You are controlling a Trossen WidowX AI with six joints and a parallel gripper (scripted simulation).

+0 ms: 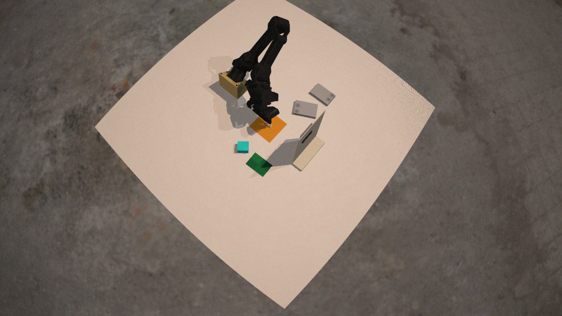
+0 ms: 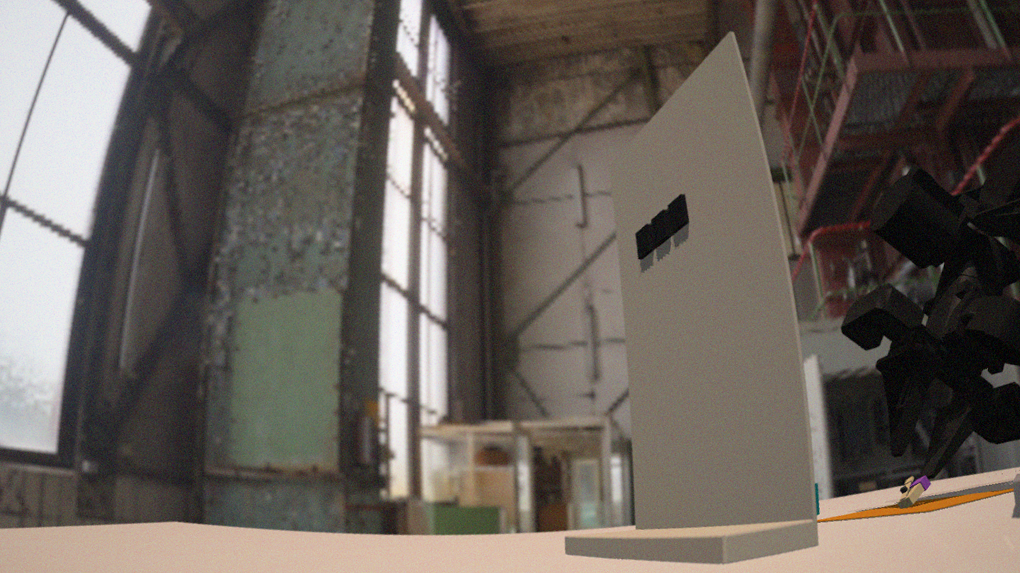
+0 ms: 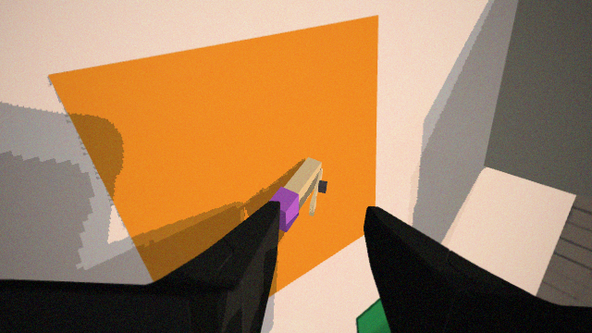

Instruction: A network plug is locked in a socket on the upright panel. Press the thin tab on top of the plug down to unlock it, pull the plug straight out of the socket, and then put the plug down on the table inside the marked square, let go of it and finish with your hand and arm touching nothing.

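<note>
Now: the network plug 2 cm below my gripper tip and 1 cm ahead of it. From my gripper tip the other things lie so: orange marked square: 3 cm below; then teal cube: 16 cm to the right, 1 cm below, 1 cm behind; then green square: 17 cm to the right, 9 cm ahead, 3 cm below.
</note>
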